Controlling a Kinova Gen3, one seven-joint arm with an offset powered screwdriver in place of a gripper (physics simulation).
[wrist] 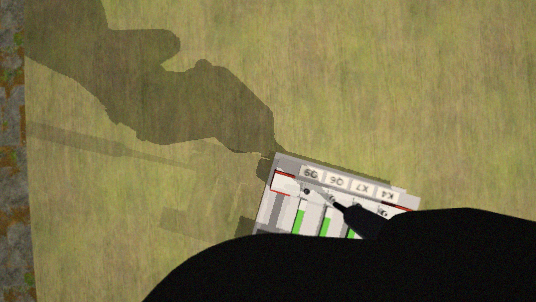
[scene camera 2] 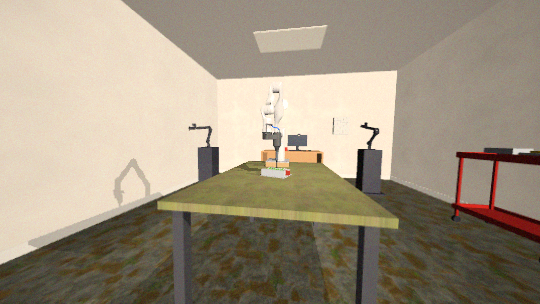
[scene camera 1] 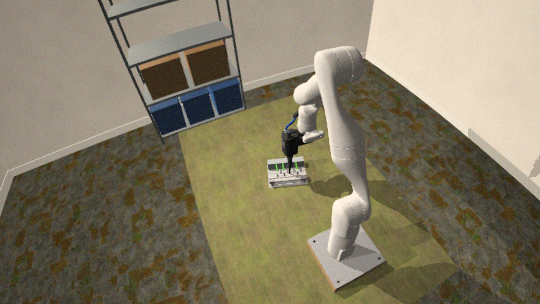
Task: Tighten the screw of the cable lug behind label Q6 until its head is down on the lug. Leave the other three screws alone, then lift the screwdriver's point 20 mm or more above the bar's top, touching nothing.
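Where they show: hand, its tool point: [wrist: 334,203] [scene camera 2: 276,168] [scene camera 1: 289,173]; arm's base, origin of its link: [scene camera 2: 280,160] [scene camera 1: 339,248].
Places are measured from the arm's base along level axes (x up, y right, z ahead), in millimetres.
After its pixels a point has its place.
Note:
The terminal block [scene camera 1: 287,181] @(x -50, y -29, z 416 mm) [scene camera 2: 274,173] @(x -28, y -8, z 527 mm) [wrist: 411,201] @(x -12, y -106, z 430 mm) lies on the table. In the wrist view, its labels read upside down: Q9 [wrist: 310,173] @(x -12, y 15, z 389 mm), Q6 [wrist: 336,180] @(x -12, y -15, z 399 mm), X7 [wrist: 362,187] @(x -12, y -46, z 409 mm) and K4 [wrist: 387,194] @(x -12, y -76, z 419 mm). The Q6 screw [wrist: 331,198] @(x -5, y -6, z 419 mm) is partly covered by the tool's point. The Q9 screw [wrist: 307,191] @(x -6, y 21, z 409 mm) is dark and uncovered; the X7 screw [wrist: 356,205] and K4 screw [wrist: 383,212] @(x -5, y -67, z 439 mm) show beside the tool. My black screwdriver [scene camera 1: 289,172] @(x 4, y -14, z 424 mm) [scene camera 2: 277,166] @(x 6, y -10, z 430 mm) [wrist: 334,202] @(x -3, y -9, z 423 mm) points down, its point at or just over the Q6 screw. Contact and head height cannot be told. It has no fingers.
The green table [scene camera 1: 235,240] @(x -54, y -359, z 233 mm) [scene camera 2: 280,197] @(x -54, y -81, z 912 mm) bears the block and the arm's base plate [scene camera 1: 320,245] @(x -3, y -59, z 46 mm). A shelf rack [scene camera 1: 175,41] with blue bins [scene camera 1: 197,107] stands beyond the table. A red cart [scene camera 2: 500,157] stands right of it. Pedestals [scene camera 2: 208,162] [scene camera 2: 369,171] carry small black arms.

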